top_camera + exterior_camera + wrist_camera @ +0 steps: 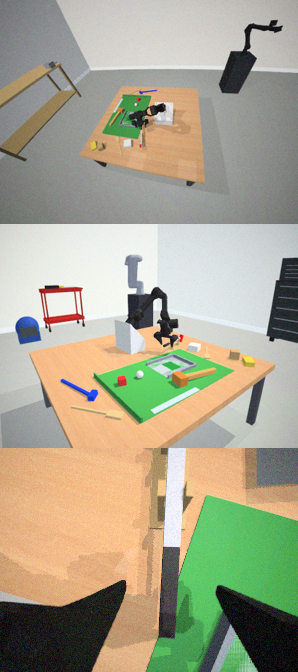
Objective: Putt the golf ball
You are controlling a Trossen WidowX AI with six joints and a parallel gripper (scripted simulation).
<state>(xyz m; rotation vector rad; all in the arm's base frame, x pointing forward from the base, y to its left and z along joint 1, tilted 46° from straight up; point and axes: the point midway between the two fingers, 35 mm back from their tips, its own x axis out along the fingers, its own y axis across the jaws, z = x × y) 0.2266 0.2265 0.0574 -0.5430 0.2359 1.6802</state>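
The red putter lies 30 mm behind my gripper tip and 110 mm to the left of it. The rest, counted from my gripper tip: green mat (250 mm ahead, 250 mm to the right, 50 mm below); then wooden rack (30 mm behind, 120 mm to the left, 20 mm below); then white golf ball (180 mm ahead, 400 mm to the right, 30 mm below).
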